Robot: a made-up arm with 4 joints.
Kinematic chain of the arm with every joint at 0, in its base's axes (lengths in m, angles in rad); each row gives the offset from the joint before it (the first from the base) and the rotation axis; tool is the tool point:
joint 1: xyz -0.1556 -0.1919 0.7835 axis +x
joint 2: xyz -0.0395 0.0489 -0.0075 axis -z
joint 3: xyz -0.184 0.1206 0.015 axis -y
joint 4: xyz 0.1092 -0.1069 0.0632 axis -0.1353 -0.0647 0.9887
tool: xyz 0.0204 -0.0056 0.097
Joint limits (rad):
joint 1: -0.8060..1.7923
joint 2: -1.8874..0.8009
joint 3: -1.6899..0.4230
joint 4: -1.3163..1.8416
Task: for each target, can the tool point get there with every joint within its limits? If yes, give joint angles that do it. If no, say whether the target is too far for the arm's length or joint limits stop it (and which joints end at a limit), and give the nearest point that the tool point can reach.
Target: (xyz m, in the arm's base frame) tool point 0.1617 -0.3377 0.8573
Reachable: no: joint limits stop it (at a limit: joint 2, joint 3, joint 4) | nearest point -0.1248 -0.3800 0.8787 | short by 0.290 m
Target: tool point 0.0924 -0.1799 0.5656
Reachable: no: joint limits stop it (at a limit: joint 2, joint 3) | nearest point -0.1596 -0.1853 0.6637 | short by 0.270 m
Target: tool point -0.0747 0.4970 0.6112
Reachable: no: too far | nearest point -0.2790 0.0795 0.7748 | short by 0.493 m
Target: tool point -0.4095 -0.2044 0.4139
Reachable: no: joint limits stop it (at a limit: joint 3) | nearest point -0.2341 -0.1971 0.6290 | short by 0.278 m
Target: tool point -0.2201 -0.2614 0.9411
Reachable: yes | joints 0.2634 -1.0022 0.0555 -0.9545
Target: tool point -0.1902 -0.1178 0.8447
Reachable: yes | joints -0.2622 -1.4516 -0.5402 -0.3723
